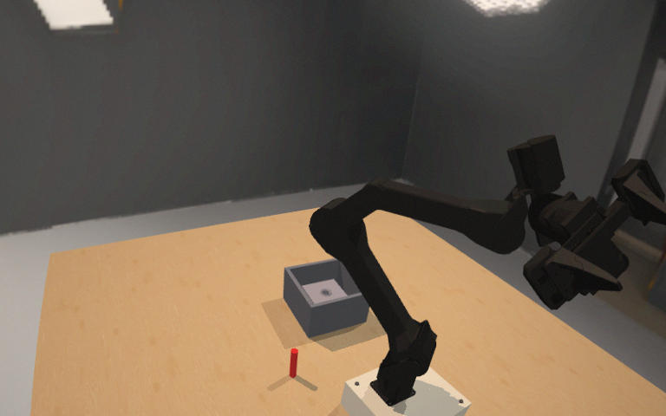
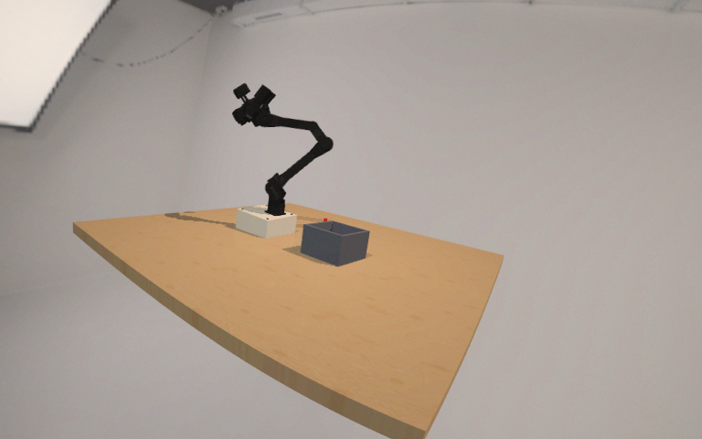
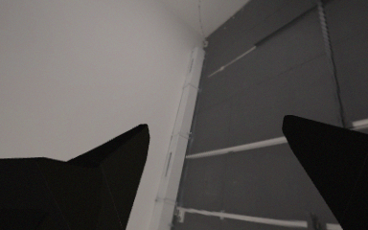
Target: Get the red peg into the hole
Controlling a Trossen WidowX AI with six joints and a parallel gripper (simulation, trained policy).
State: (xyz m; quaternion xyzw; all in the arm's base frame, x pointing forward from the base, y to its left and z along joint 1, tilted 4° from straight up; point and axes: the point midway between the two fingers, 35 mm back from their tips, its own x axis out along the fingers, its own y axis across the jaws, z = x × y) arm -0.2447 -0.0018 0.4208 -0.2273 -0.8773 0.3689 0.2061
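Right now my gripper tip is 480 mm above the red peg, 410 mm short of it and 120 mm to the right of it. The rest, counted from my gripper tip: pale plate: 570 mm ahead, 470 mm below, 40 mm to the right; grey box: 570 mm ahead, 490 mm below, 40 mm to the right.
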